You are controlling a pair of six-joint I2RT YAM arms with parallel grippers.
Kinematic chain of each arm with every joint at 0, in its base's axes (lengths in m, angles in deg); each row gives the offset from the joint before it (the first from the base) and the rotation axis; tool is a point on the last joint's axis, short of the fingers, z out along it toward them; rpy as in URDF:
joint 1: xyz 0 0 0.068 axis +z
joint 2: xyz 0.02 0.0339 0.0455 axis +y
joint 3: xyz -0.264 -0.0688 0 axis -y
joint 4: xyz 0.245 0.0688 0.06 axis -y
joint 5: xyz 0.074 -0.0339 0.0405 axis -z
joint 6: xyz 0.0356 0 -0.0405 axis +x
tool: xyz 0 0 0 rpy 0 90 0
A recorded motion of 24 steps. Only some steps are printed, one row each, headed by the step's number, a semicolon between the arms.
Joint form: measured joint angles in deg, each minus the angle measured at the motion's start. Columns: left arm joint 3, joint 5, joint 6, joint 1, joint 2, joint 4; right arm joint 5, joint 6, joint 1, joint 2, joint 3, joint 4.
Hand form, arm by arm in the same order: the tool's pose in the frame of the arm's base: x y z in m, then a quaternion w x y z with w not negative. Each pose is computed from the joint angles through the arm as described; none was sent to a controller.
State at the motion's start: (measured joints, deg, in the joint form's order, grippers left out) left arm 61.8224 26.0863 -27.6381 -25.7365 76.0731 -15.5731; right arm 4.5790 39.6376 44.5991 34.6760 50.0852 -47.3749
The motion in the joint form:
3: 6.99 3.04 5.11 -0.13 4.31 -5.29; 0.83 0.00 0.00 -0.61 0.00 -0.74
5: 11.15 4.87 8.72 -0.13 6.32 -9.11; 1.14 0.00 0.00 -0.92 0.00 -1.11
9: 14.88 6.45 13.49 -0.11 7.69 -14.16; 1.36 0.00 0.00 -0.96 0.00 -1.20
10: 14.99 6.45 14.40 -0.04 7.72 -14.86; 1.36 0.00 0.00 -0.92 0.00 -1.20
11: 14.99 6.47 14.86 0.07 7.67 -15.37; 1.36 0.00 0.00 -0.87 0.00 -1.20
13: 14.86 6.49 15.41 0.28 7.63 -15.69; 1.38 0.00 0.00 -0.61 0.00 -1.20
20: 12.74 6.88 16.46 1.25 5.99 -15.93; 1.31 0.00 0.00 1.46 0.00 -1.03
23: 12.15 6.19 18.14 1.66 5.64 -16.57; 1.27 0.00 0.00 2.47 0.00 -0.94
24: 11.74 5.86 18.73 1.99 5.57 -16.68; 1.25 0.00 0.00 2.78 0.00 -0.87
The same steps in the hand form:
3: 0.2774 -0.1537 0.3271 0.33475 0.14573 0.84440 -0.39203; 0.0828 0.0769 0.3285 0.38636 -0.01501 0.87422 0.29367
5: 0.2828 -0.1574 0.3357 0.32781 0.17644 0.84219 -0.39003; 0.0818 0.0757 0.3284 0.38757 -0.01373 0.87441 0.29155
9: 0.2843 -0.1590 0.3431 0.31830 0.21227 0.84108 -0.38238; 0.0817 0.0754 0.3283 0.38838 -0.01283 0.87458 0.29001
10: 0.2839 -0.1584 0.3425 0.31695 0.21733 0.84195 -0.37873; 0.0818 0.0755 0.3283 0.38816 -0.01286 0.87474 0.28980
11: 0.2835 -0.1575 0.3421 0.31533 0.21916 0.84303 -0.37661; 0.0820 0.0757 0.3282 0.38789 -0.01289 0.87495 0.28954
13: 0.2836 -0.1562 0.3411 0.31469 0.22100 0.84392 -0.37407; 0.0827 0.0763 0.3278 0.38655 -0.01295 0.87604 0.28805
20: 0.2786 -0.1482 0.3371 0.31453 0.22161 0.84552 -0.37020; 0.0882 0.0819 0.3246 0.37565 -0.01433 0.88385 0.27837
23: 0.2777 -0.1449 0.3344 0.31679 0.22718 0.84821 -0.35857; 0.0909 0.0846 0.3229 0.37031 -0.01502 0.88754 0.27370
24: 0.2781 -0.1429 0.3322 0.31727 0.22727 0.85027 -0.35318; 0.0918 0.0854 0.3224 0.36886 -0.01524 0.88850 0.27253

